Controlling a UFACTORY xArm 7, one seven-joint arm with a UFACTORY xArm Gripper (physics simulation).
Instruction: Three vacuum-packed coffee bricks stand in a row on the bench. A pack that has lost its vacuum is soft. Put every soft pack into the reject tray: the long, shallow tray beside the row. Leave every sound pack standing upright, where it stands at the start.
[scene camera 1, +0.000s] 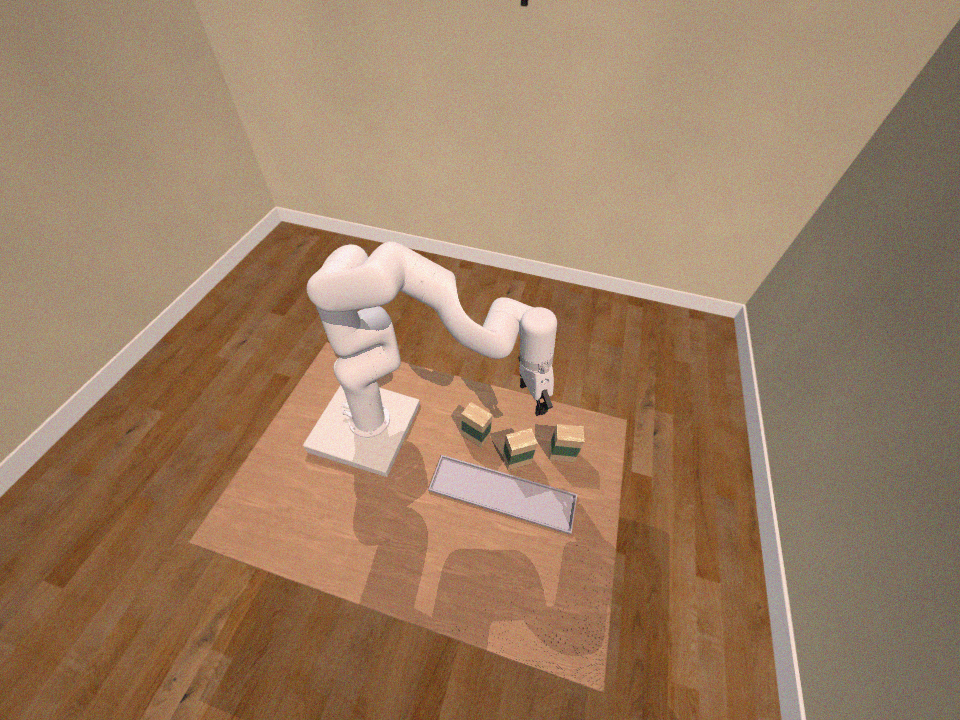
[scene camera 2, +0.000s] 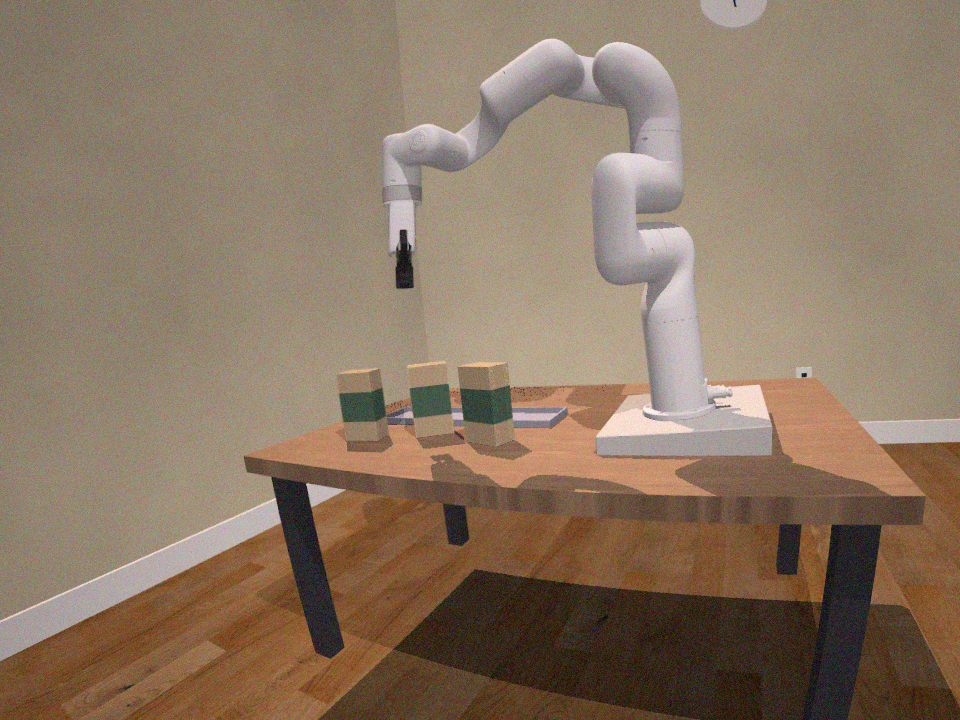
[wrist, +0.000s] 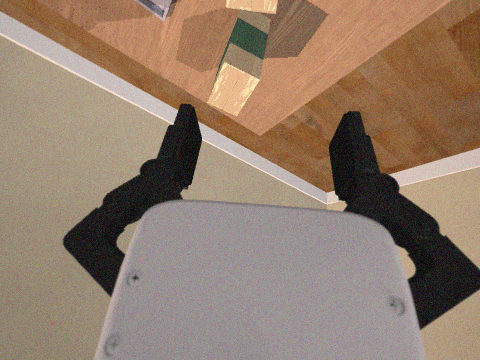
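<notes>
Three tan coffee packs with green bands stand upright and apart: the pack nearest the arm's base, the middle pack, and the far end pack. Part of another pack's top shows at the wrist view's upper edge. Which are soft cannot be told by eye. The long, shallow reject tray beside the row is empty in scene camera 1. My gripper is open and empty, high above the packs, touching none.
The arm's white base plate stands on the wooden bench, at the other end from the far end pack. A bench corner shows beyond the far end pack in the wrist view.
</notes>
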